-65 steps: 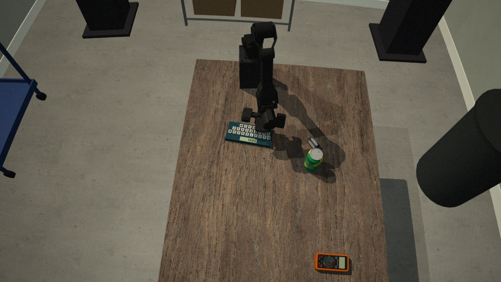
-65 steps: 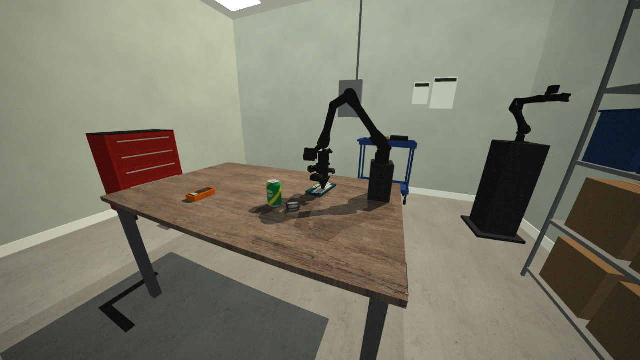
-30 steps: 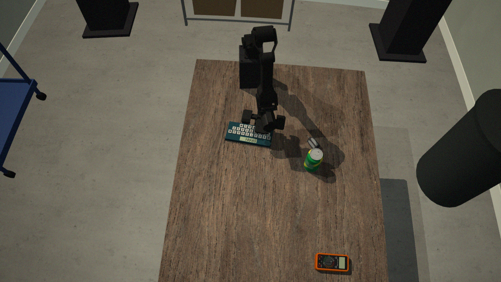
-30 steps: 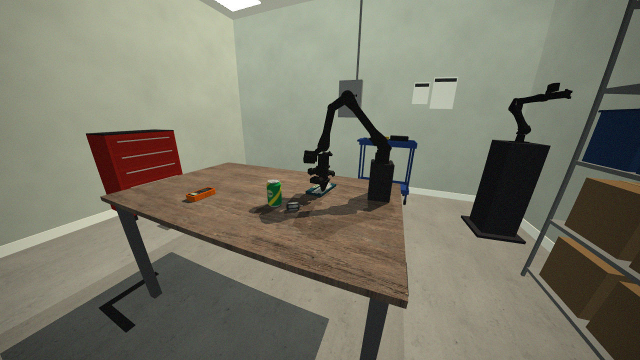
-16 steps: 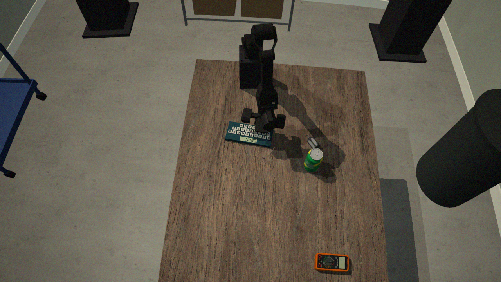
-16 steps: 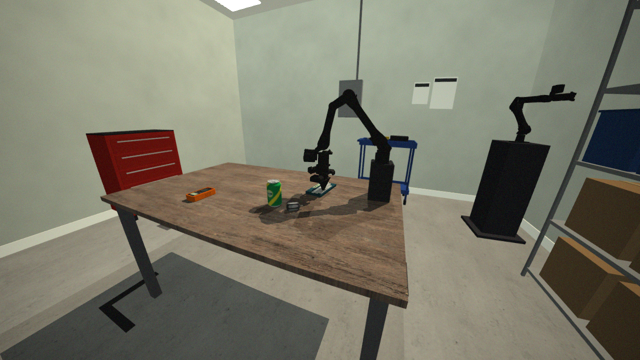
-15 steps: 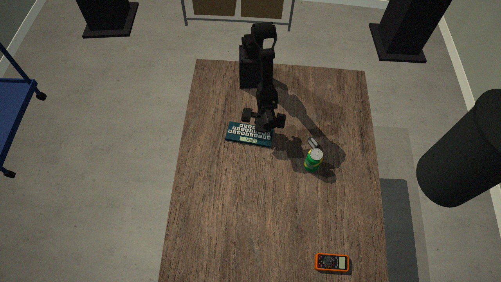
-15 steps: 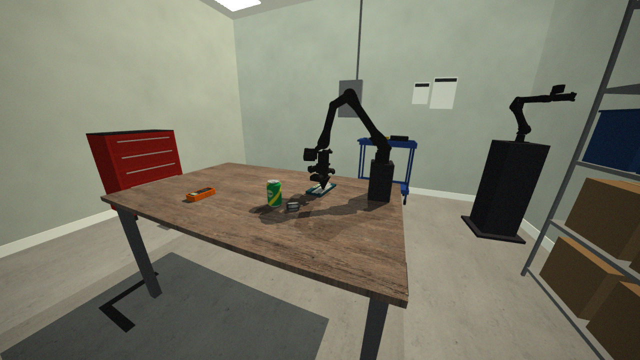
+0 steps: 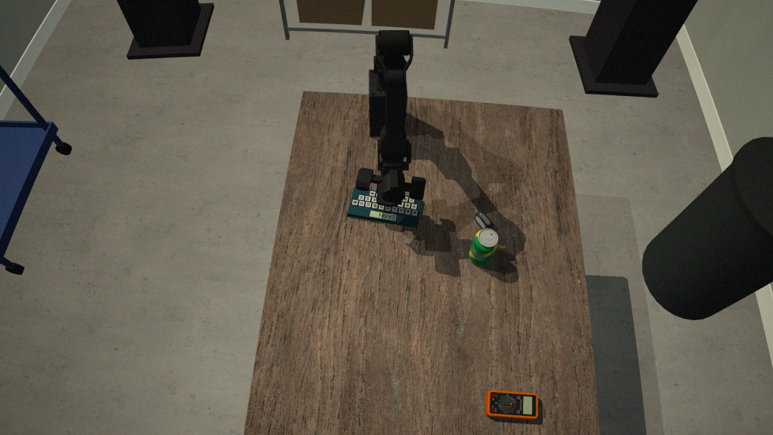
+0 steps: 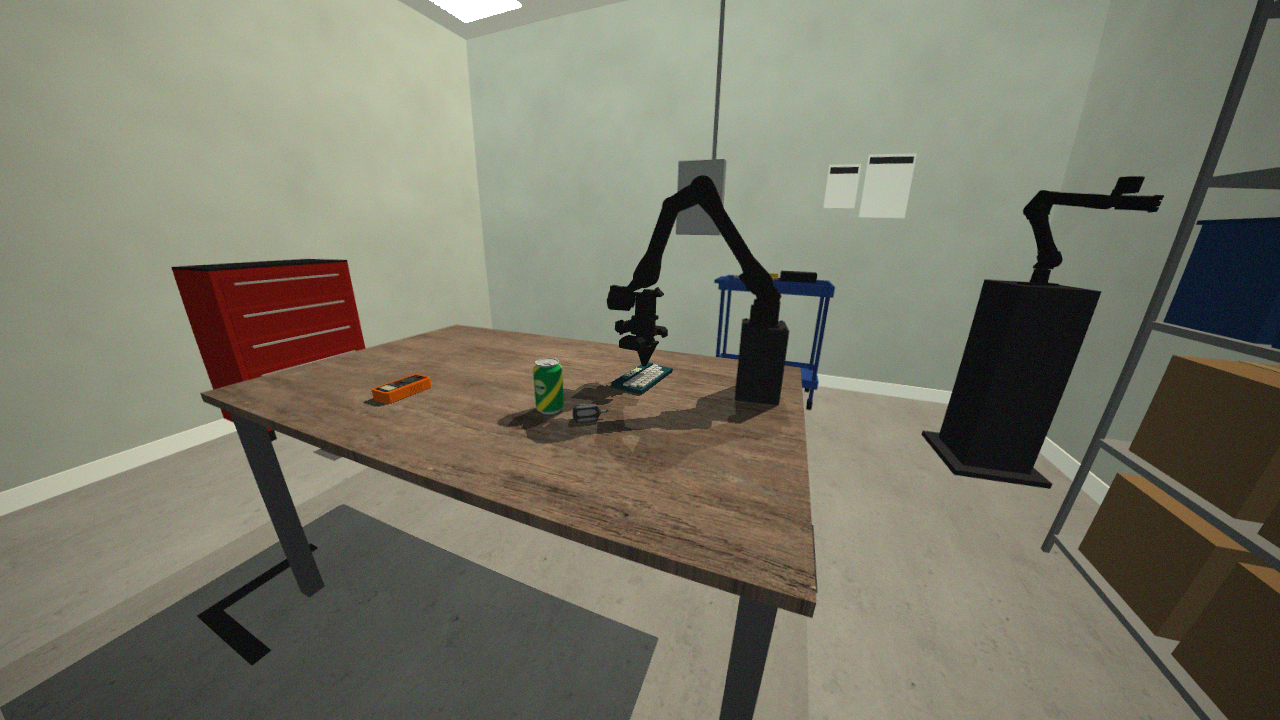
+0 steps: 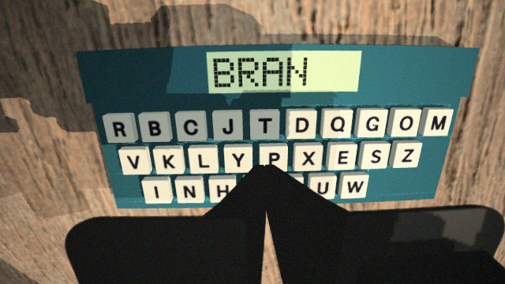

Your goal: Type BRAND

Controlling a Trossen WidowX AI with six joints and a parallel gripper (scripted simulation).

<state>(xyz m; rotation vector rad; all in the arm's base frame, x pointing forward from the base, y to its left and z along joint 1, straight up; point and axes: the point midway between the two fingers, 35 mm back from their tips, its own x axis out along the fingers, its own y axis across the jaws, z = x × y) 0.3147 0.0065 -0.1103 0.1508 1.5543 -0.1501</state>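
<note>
Now: the key 70 mm below my hand, 30 mm behind it and 10 mm to the right of it. Also, from my hand: green soda can 250 mm to the left, 160 mm ahead, 20 mm below; orange multimeter 580 mm ahead, 300 mm to the left, 70 mm below; grey object 270 mm to the left, 60 mm below, 50 mm ahead.
</note>
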